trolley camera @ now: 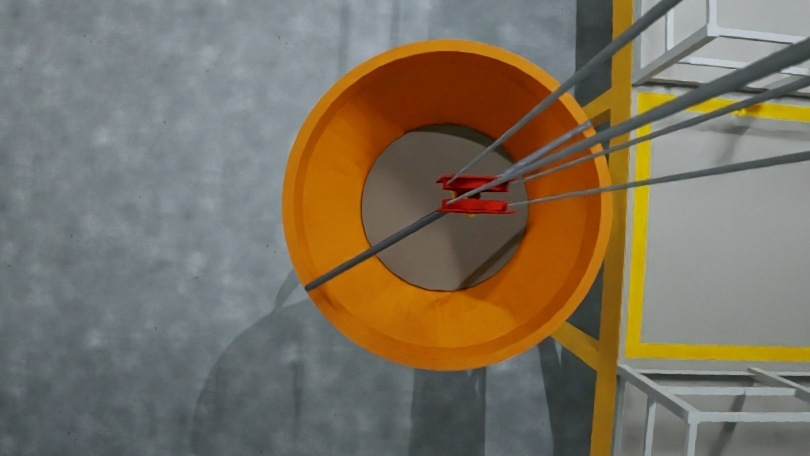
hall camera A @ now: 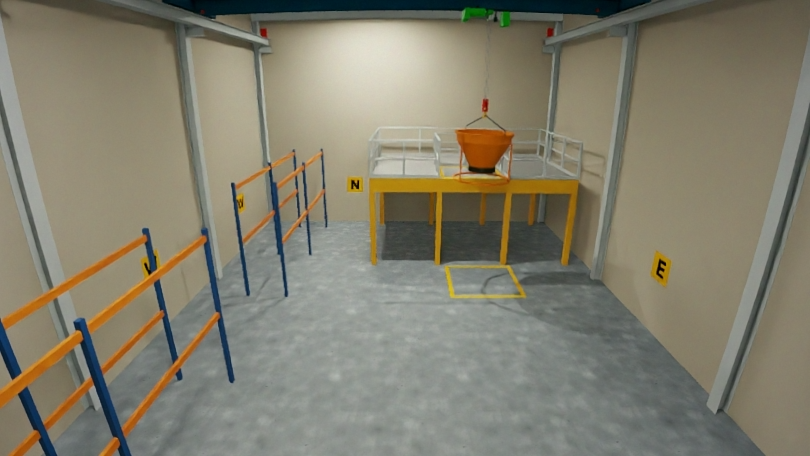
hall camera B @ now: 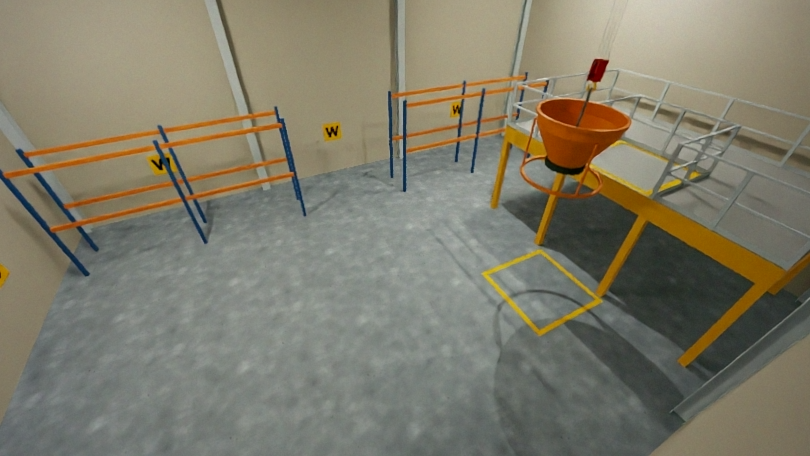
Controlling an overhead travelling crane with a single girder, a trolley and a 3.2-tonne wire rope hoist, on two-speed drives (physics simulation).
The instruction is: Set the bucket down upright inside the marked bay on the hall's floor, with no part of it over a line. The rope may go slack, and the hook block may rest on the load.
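The orange bucket [hall camera A: 484, 150] [hall camera B: 578, 141] [trolley camera: 334, 215] hangs upright by its bail from my hook [hall camera A: 485, 114] [hall camera B: 591, 86] [trolley camera: 476, 195], under the red hook block. It is in the air in front of the raised platform, its base ring near deck height. In the trolley camera its rim overlaps the platform's edge beam. The marked bay [hall camera A: 487, 296] [hall camera B: 512, 304] is a yellow outline on the floor in front of the platform, below the bucket's height. The bay does not show in the trolley camera. Part of the bucket's shadow crosses the bay.
The yellow-framed platform [hall camera A: 396, 185] [hall camera B: 702, 239] [trolley camera: 612, 283] with white railings stands close behind the bucket. Its deck bears a second yellow outline [trolley camera: 638, 226]. A near rack [hall camera A: 219, 311] [hall camera B: 183, 198] and a far rack [hall camera A: 280, 237] [hall camera B: 404, 147] stand along the west wall.
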